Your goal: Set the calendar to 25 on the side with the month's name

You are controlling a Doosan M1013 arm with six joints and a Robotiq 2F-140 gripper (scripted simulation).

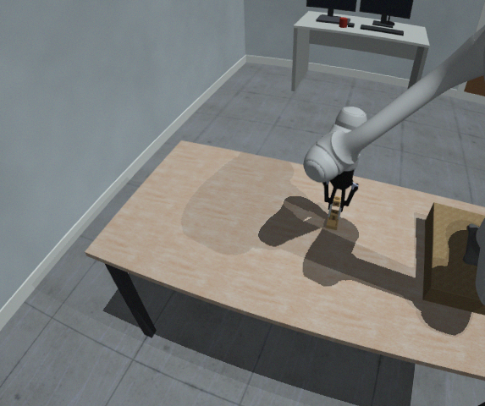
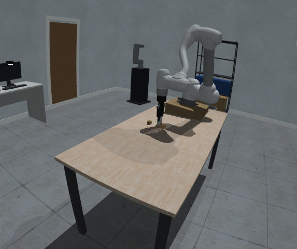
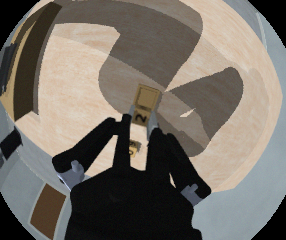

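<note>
The wooden calendar tray is 20 mm to the left of my hand and 40 mm below it.
</note>
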